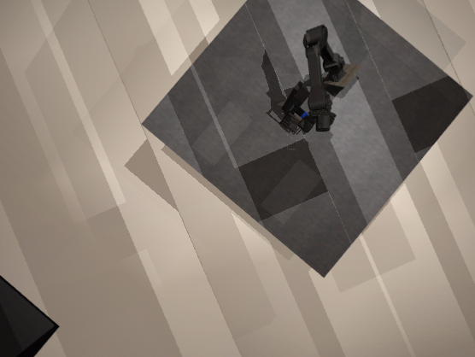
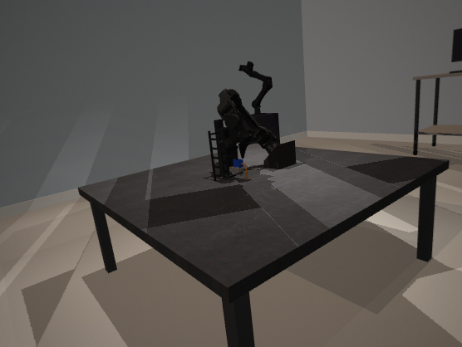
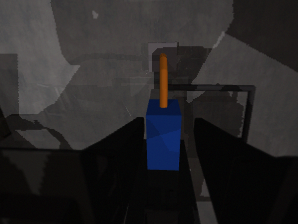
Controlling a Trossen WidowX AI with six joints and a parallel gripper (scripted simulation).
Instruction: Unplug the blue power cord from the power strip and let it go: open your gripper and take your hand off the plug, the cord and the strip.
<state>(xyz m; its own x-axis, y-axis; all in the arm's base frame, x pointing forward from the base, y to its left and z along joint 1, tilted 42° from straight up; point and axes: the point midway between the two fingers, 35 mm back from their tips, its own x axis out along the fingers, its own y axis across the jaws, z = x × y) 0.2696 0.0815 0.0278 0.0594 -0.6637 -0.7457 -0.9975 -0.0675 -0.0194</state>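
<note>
My gripper tip is 4 cm to the left of the blue plug and 1 cm above it.
</note>
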